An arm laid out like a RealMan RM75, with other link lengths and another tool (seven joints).
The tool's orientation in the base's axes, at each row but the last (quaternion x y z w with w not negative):
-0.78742, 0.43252, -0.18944, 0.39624
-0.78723, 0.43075, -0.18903, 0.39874
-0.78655, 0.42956, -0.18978, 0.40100
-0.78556, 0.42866, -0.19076, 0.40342
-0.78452, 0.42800, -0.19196, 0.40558
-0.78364, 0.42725, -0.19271, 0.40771
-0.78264, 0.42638, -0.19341, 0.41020
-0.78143, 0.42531, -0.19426, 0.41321
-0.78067, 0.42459, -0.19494, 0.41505
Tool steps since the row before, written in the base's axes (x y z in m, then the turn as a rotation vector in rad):
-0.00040, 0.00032, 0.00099, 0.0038, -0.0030, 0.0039
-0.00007, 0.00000, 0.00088, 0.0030, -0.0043, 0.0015
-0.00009, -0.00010, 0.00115, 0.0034, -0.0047, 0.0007
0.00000, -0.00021, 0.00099, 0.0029, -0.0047, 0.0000
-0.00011, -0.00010, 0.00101, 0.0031, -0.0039, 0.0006
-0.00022, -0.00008, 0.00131, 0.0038, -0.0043, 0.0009
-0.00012, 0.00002, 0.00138, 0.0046, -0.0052, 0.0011
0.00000, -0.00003, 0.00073, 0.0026, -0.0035, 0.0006
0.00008, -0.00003, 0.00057, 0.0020, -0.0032, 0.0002
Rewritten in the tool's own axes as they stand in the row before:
-0.00053, -0.00067, -0.00072, 0.0044, -0.0042, -0.0013
-0.00008, -0.00066, -0.00058, 0.0052, -0.0014, -0.0010
-0.00002, -0.00083, -0.00080, 0.0058, -0.0009, -0.0004
0.00013, -0.00072, -0.00069, 0.0055, -0.0001, -0.0003
-0.00003, -0.00072, -0.00072, 0.0049, -0.0009, -0.0002
-0.00012, -0.00092, -0.00096, 0.0056, -0.0014, -0.0001
-0.00015, -0.00106, -0.00088, 0.0068, -0.0017, -0.0001
-0.00001, -0.00058, -0.00044, 0.0043, -0.0008, -0.0003
0.00004, -0.00049, -0.00029, 0.0038, -0.0002, -0.0003

